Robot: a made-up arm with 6 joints.
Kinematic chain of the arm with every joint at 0, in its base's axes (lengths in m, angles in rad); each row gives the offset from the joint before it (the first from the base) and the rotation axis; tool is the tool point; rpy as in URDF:
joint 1: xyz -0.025 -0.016 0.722 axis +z
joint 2: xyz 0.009 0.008 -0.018 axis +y
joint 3: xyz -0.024 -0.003 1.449 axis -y
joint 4: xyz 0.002 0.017 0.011 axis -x
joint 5: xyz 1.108 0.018 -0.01 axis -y
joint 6: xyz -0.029 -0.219 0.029 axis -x
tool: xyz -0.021 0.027 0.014 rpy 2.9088 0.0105 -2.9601
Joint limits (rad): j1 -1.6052..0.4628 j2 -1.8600..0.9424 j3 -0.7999..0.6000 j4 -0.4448..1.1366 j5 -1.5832..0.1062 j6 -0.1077..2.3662
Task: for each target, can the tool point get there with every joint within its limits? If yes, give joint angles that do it. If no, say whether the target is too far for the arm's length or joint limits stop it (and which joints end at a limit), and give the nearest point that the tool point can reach.
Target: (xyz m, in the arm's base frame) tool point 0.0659 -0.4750 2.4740
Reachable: yes | joints -1.0417 -0.3893 -0.0119 -0.1226 -0.7708 0.3960
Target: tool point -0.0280 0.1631 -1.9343
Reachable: no: joint limits stop it (at a limit: joint 1, joint 2, joint 3, joint 4, joint 5, joint 6) | nearest point 0.8857 0.2668 0.4407 | short by 2.547 m
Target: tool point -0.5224 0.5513 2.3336
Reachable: yes | joints -0.9827 -1.0684 -0.1517 0.7654 -0.8123 1.7827
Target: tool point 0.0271 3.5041 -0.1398
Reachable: no: too far | nearest point 0.0101 2.3573 0.7977 | short by 1.481 m
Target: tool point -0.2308 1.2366 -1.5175
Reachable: no: joint limits stop it (at a limit: joint 1, joint 2, joint 3, joint 4, joint 5, joint 6) | nearest point 1.0147 0.4847 0.4038 | short by 2.410 m
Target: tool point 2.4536 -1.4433 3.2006
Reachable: no: too far | nearest point 1.5491 -0.9224 2.2866 | short by 1.387 m
